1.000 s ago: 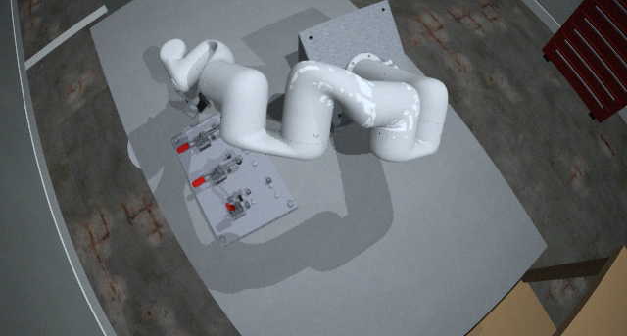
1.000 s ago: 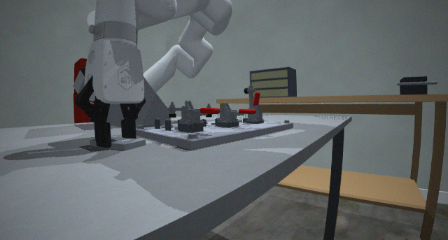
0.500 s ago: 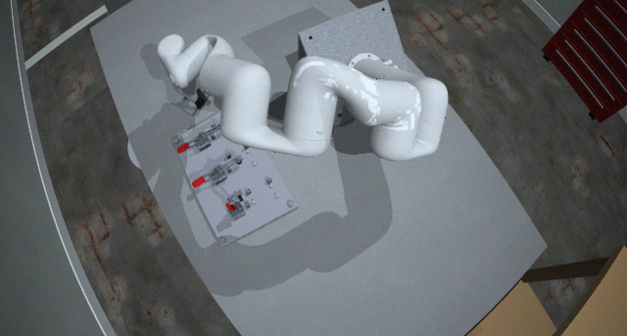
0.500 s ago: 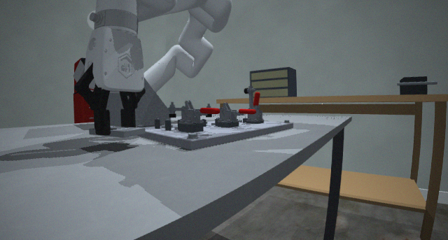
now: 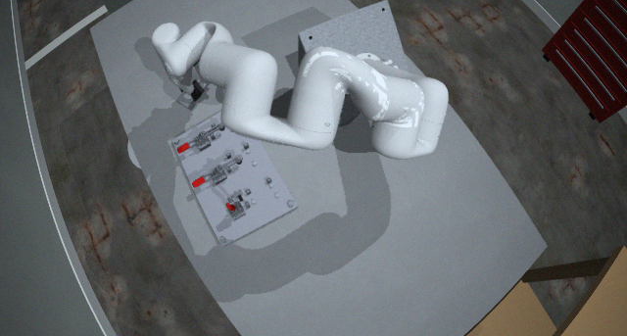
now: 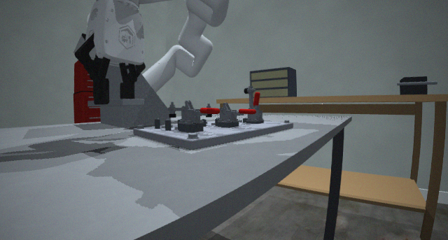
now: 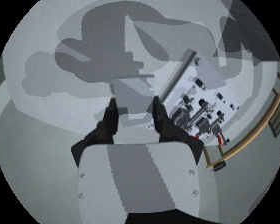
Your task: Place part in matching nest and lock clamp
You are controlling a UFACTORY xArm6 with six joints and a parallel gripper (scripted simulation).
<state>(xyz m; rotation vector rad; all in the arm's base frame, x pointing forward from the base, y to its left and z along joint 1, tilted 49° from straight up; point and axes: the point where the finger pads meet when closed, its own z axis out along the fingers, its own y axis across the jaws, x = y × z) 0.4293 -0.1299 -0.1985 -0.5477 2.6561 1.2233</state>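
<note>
Right now my hand is 10 mm short of the grey fixture plate, 250 mm to the right of it and 80 mm above it. From my hand the other things lie so: grey part (20 mm below).
</note>
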